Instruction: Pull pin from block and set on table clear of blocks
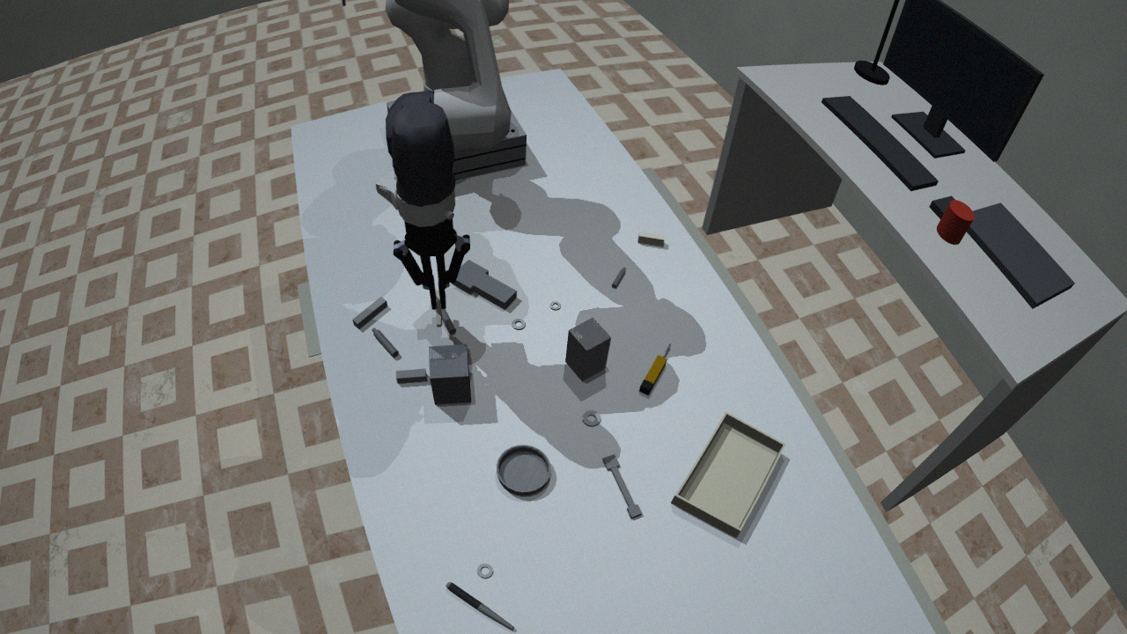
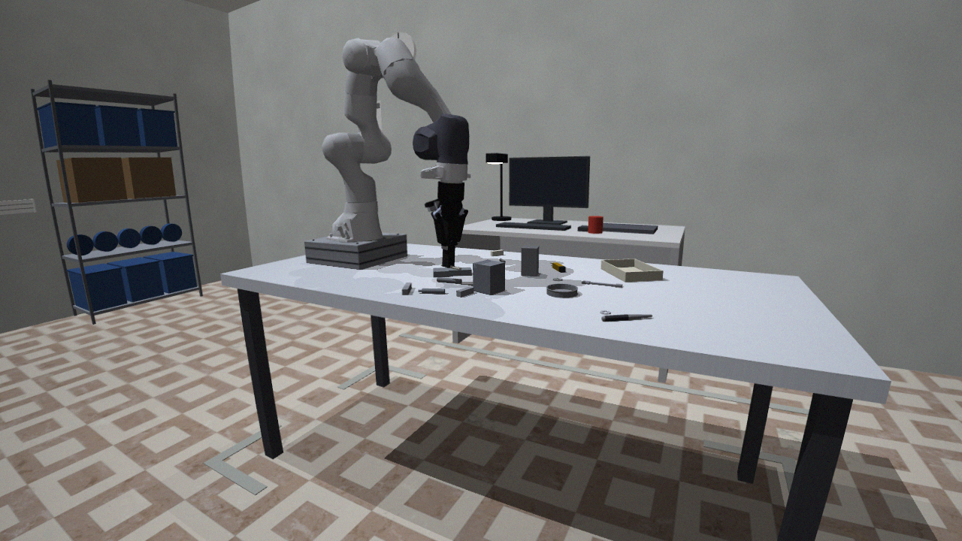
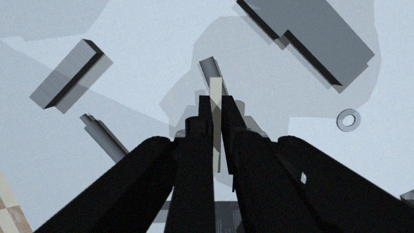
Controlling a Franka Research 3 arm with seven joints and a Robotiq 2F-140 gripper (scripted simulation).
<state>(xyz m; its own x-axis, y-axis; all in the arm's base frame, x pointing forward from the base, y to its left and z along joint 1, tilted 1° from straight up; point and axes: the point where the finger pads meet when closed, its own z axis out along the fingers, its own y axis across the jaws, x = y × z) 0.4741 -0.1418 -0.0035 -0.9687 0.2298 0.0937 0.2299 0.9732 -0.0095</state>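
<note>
The stepped plate is 10 cm to the left of my hand, 8 cm below it and 6 cm behind it. Also, from my hand: dark grey block (14 cm ahead, 4 cm below, 2 cm to the right); then small grey bar (10 cm ahead, 8 cm to the right, 8 cm below); then cream pin (3 cm below, 1 cm ahead).
</note>
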